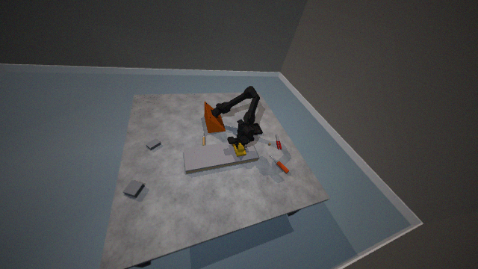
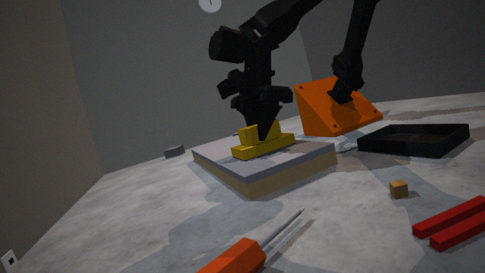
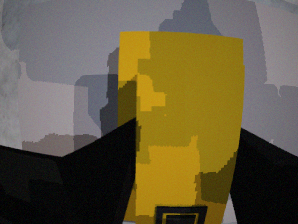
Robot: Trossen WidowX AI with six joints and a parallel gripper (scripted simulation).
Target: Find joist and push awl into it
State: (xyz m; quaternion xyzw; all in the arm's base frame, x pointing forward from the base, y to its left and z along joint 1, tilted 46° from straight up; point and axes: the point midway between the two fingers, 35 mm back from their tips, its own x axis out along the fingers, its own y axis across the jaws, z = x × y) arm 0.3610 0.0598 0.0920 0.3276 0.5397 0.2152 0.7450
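My gripper tip is now 4 cm past the indicator light and 3 cm below it. The rest, counted from my gripper tip: black tray: 21 cm behind, 20 cm to the left, 5 cm below; yellow stud finder: 2 cm behind, 2 cm above; small tan cube: 29 cm to the left, 6 cm below, 3 cm behind.
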